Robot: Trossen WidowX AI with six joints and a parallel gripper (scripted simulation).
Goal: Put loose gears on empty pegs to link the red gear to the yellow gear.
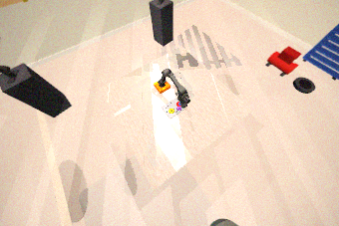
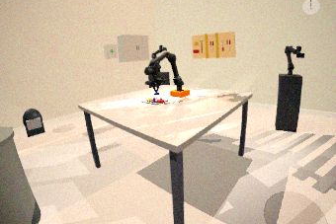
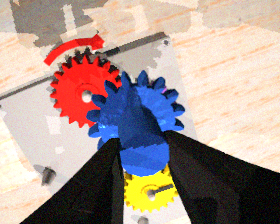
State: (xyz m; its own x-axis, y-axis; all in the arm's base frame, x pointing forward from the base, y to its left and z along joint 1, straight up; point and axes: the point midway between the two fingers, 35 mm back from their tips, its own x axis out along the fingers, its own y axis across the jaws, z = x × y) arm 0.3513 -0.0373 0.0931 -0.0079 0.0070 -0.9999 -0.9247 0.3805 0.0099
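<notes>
My gripper tip is now 90 mm above the purple gear, 30 mm to the left of it and 10 mm short of it. The rest, counted from my gripper tip: yellow gear (110 mm to the right, 90 mm below, 40 mm behind); then blue gear (10 mm below); then red gear (90 mm below, 30 mm behind, 10 mm to the left).
</notes>
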